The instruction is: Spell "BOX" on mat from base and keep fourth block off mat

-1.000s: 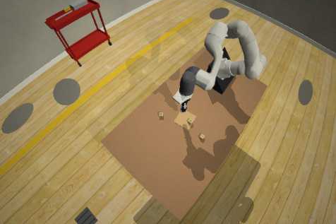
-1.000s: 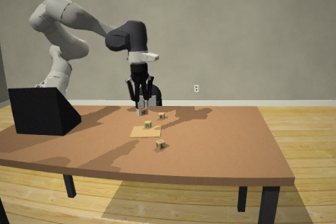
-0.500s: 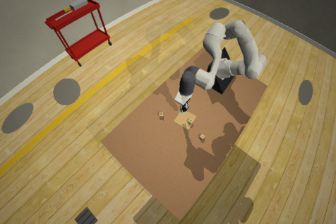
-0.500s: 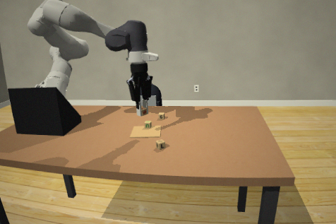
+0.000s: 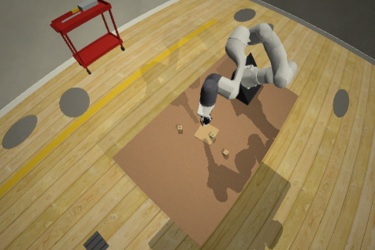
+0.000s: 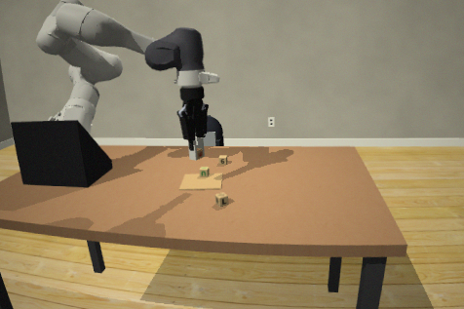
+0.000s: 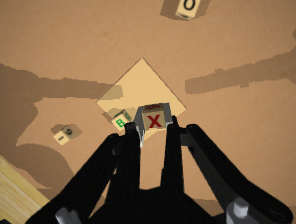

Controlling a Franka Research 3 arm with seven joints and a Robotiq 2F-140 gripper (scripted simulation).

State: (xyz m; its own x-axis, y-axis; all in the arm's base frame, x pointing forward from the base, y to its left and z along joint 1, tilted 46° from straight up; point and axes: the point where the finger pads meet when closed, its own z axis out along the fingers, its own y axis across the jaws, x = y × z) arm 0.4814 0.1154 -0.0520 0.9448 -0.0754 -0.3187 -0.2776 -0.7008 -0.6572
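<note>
My gripper is now 10 mm past the tan mat, 40 mm to the right of it and 130 mm above it. The rest, counted from my hand: O block (120 mm ahead, 110 mm to the right, 120 mm below).
</note>
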